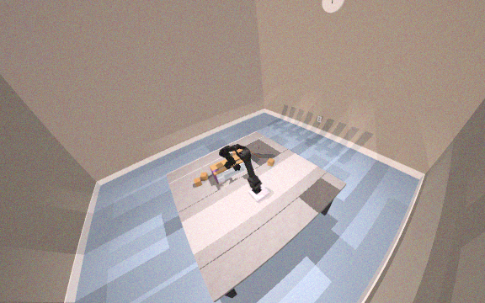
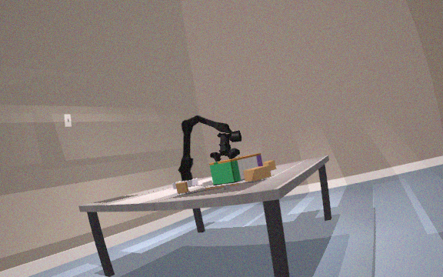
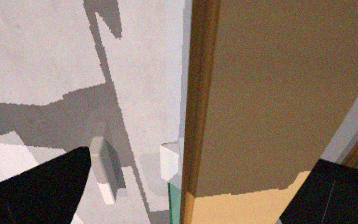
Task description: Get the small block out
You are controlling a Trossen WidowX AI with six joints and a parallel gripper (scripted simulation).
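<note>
Right now my gripper tip is 4 cm short of the box, 3 cm to the right of it and 3 cm above it.
</note>
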